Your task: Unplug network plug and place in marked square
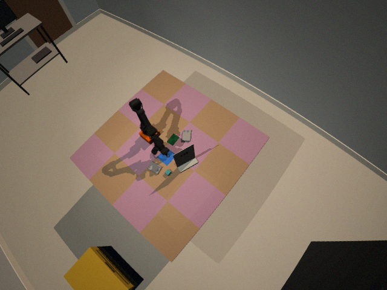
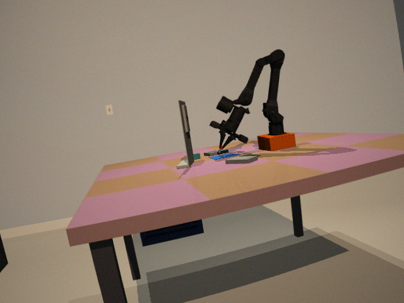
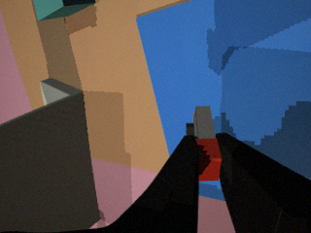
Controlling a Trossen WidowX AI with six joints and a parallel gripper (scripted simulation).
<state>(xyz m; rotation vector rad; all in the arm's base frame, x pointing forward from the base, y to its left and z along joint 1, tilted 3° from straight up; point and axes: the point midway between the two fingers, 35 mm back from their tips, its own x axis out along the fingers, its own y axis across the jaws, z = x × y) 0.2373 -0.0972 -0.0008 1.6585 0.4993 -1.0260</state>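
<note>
The blue marked square lies 1 cm behind my gripper tip and 4 cm below it. Round my gripper tip: red plug (right at my gripper tip); teal block (8 cm ahead, 12 cm to the right, 2 cm below); grey panel (17 cm ahead, 2 cm to the left, 9 cm above).
</note>
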